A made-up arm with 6 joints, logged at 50 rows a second.
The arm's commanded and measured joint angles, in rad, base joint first. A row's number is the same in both.
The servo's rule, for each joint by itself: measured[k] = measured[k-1] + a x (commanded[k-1-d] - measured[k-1]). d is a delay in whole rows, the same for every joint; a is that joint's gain. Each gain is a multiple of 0.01, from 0.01 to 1. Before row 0 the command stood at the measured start. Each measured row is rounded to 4 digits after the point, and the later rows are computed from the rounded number. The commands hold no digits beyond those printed.
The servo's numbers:
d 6
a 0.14 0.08 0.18 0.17 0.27 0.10
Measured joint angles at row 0:
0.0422, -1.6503, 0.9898, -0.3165, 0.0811, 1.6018
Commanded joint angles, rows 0 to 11:
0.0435, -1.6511, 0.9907, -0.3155, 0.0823, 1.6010
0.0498, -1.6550, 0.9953, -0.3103, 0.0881, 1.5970
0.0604, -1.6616, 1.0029, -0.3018, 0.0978, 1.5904
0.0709, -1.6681, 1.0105, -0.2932, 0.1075, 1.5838
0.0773, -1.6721, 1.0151, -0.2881, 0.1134, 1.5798
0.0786, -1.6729, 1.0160, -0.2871, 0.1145, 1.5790
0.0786, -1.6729, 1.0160, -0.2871, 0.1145, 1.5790
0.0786, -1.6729, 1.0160, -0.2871, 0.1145, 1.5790
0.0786, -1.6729, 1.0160, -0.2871, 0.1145, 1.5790
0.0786, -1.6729, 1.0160, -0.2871, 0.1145, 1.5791
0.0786, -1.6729, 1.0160, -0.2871, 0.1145, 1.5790
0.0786, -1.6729, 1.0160, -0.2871, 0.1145, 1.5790
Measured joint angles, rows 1 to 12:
0.0422, -1.6503, 0.9898, -0.3165, 0.0811, 1.6018
0.0422, -1.6503, 0.9898, -0.3165, 0.0811, 1.6018
0.0422, -1.6503, 0.9898, -0.3165, 0.0811, 1.6018
0.0422, -1.6503, 0.9898, -0.3165, 0.0811, 1.6018
0.0422, -1.6503, 0.9898, -0.3165, 0.0811, 1.6018
0.0422, -1.6503, 0.9898, -0.3165, 0.0811, 1.6018
0.0424, -1.6504, 0.9900, -0.3163, 0.0814, 1.6017
0.0434, -1.6508, 0.9910, -0.3153, 0.0832, 1.6012
0.0458, -1.6517, 0.9931, -0.3130, 0.0871, 1.6001
0.0493, -1.6530, 0.9962, -0.3096, 0.0926, 1.5985
0.0532, -1.6545, 0.9996, -0.3059, 0.0982, 1.5966
0.0568, -1.6560, 1.0026, -0.3027, 0.1026, 1.5948

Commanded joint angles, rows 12 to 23:
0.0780, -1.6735, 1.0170, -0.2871, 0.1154, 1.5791
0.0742, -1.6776, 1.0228, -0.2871, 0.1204, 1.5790
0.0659, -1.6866, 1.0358, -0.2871, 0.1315, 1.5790
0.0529, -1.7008, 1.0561, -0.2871, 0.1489, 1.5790
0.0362, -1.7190, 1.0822, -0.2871, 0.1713, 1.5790
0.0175, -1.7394, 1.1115, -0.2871, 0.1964, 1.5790
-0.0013, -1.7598, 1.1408, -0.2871, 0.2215, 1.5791
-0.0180, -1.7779, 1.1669, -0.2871, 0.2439, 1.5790
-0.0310, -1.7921, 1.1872, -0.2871, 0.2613, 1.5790
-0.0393, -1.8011, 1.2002, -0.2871, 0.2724, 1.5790
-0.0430, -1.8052, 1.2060, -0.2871, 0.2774, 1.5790
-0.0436, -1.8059, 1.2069, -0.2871, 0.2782, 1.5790
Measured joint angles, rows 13 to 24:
0.0599, -1.6574, 1.0050, -0.3000, 0.1058, 1.5932
0.0625, -1.6586, 1.0070, -0.2978, 0.1081, 1.5918
0.0648, -1.6597, 1.0086, -0.2960, 0.1098, 1.5905
0.0667, -1.6608, 1.0099, -0.2945, 0.1111, 1.5894
0.0684, -1.6618, 1.0110, -0.2932, 0.1120, 1.5884
0.0698, -1.6627, 1.0119, -0.2922, 0.1127, 1.5875
0.0709, -1.6636, 1.0128, -0.2913, 0.1134, 1.5867
0.0714, -1.6647, 1.0146, -0.2906, 0.1153, 1.5859
0.0706, -1.6665, 1.0184, -0.2900, 0.1197, 1.5852
0.0681, -1.6692, 1.0252, -0.2895, 0.1276, 1.5846
0.0636, -1.6732, 1.0355, -0.2891, 0.1394, 1.5840
0.0571, -1.6785, 1.0492, -0.2888, 0.1548, 1.5835

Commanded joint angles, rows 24 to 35:
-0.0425, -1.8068, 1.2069, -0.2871, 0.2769, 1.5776
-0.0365, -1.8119, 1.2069, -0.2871, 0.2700, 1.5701
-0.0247, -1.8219, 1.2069, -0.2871, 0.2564, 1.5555
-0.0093, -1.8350, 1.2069, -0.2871, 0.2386, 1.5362
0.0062, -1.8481, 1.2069, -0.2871, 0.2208, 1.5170
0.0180, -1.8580, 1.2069, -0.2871, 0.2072, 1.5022
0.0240, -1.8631, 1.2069, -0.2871, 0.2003, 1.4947
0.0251, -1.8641, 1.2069, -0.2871, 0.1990, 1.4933
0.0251, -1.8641, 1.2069, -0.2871, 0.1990, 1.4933
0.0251, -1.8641, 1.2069, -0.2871, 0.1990, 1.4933
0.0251, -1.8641, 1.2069, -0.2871, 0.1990, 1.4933
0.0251, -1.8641, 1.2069, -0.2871, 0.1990, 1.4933
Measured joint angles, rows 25 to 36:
0.0489, -1.6850, 1.0657, -0.2885, 0.1728, 1.5831
0.0395, -1.6924, 1.0839, -0.2883, 0.1920, 1.5827
0.0296, -1.7004, 1.1025, -0.2881, 0.2107, 1.5823
0.0200, -1.7085, 1.1201, -0.2879, 0.2274, 1.5820
0.0112, -1.7162, 1.1356, -0.2878, 0.2409, 1.5817
0.0035, -1.7234, 1.1484, -0.2877, 0.2510, 1.5814
-0.0029, -1.7301, 1.1589, -0.2876, 0.2580, 1.5810
-0.0076, -1.7366, 1.1675, -0.2875, 0.2612, 1.5799
-0.0100, -1.7434, 1.1746, -0.2874, 0.2599, 1.5775
-0.0099, -1.7507, 1.1804, -0.2873, 0.2541, 1.5734
-0.0076, -1.7585, 1.1852, -0.2873, 0.2451, 1.5678
-0.0040, -1.7665, 1.1891, -0.2873, 0.2349, 1.5612

